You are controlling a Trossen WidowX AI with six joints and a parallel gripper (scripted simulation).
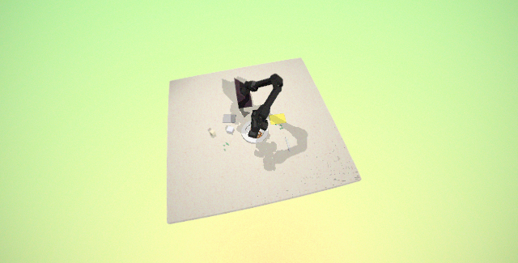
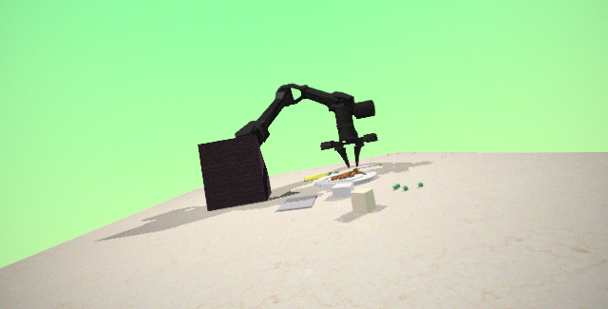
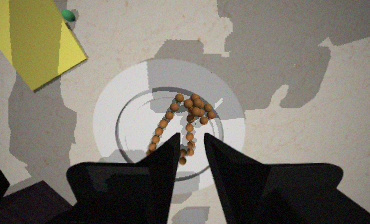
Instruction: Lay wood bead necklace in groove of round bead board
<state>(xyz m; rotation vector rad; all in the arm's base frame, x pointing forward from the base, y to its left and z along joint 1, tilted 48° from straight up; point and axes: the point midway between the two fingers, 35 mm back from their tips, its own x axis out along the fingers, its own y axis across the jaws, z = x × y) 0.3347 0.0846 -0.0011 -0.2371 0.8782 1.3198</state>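
Right now the round white bead board is 30 mm behind my gripper tip, 10 mm to the right of it and 30 mm below it. The rest, counted from my gripper tip: thin white strip (110 mm ahead, 210 mm to the left, 40 mm below); yellow card (120 mm behind, 180 mm to the left, 40 mm below); grey flat plate (190 mm behind, 190 mm to the right, 40 mm below).
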